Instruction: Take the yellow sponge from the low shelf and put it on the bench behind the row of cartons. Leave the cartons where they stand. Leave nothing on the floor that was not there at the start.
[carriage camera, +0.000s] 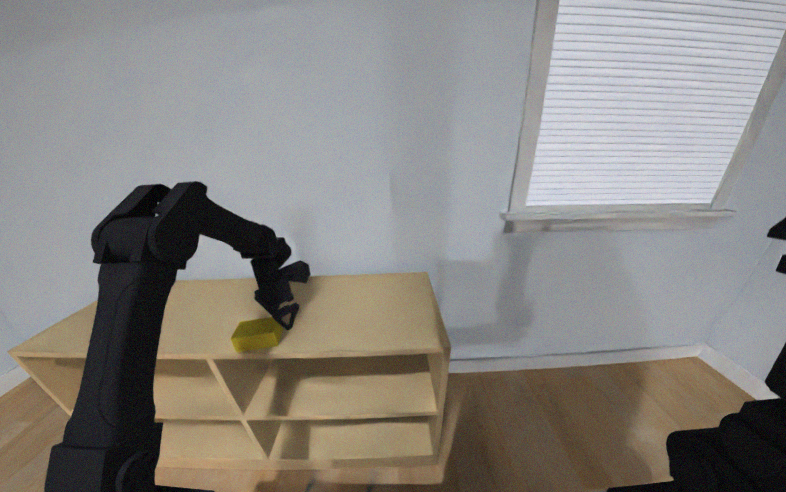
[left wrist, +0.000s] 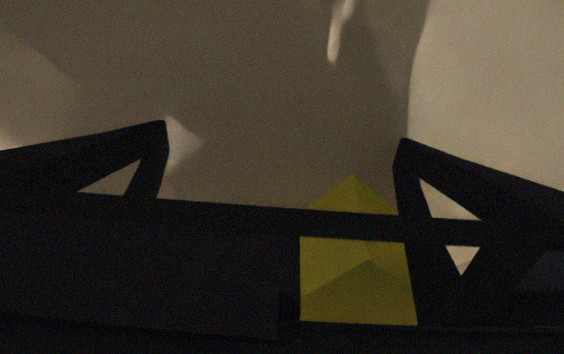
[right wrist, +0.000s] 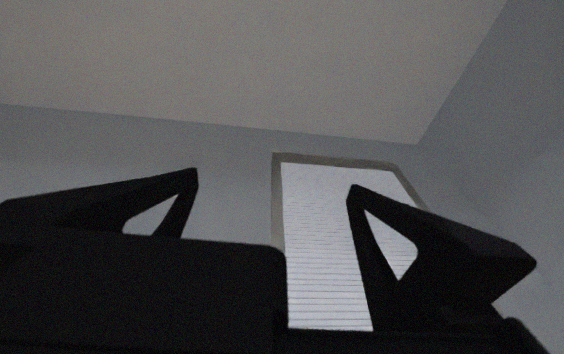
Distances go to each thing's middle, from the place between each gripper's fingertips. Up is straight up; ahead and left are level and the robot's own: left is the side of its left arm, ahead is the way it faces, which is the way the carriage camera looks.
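Counting from my right hand, I find the yellow sponge (carriage camera: 260, 333) 72 cm to the left of it, 31 cm ahead of it and 44 cm below it.
My left hand, for its part, is 30 mm to the right of the yellow sponge and 70 mm beyond it, and it is 20 mm below the sponge.
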